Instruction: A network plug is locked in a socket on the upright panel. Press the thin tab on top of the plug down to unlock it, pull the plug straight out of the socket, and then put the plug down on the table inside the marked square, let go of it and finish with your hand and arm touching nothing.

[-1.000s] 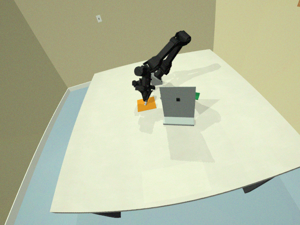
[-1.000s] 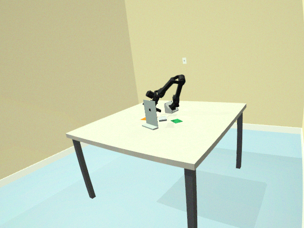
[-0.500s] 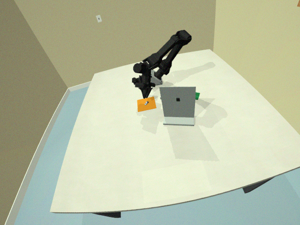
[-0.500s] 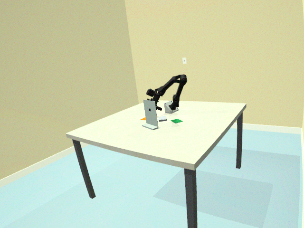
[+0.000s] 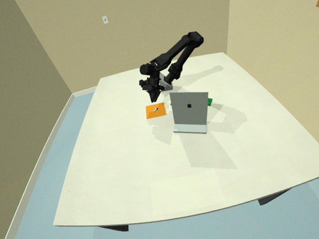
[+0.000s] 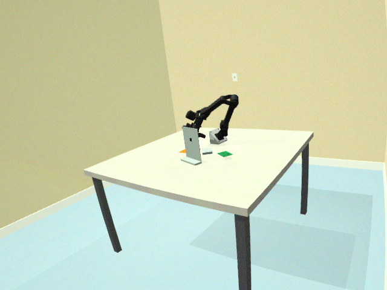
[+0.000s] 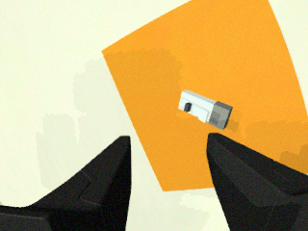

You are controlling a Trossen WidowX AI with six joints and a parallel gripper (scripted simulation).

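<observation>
The network plug lies 5 cm below my gripper tip and 1 cm ahead of it. Also, from my gripper tip: orange square 6 cm below, 1 cm ahead; green square 31 cm to the left, 6 cm below, 3 cm behind; grey upright panel 20 cm to the left, 17 cm ahead, 4 cm above.
</observation>
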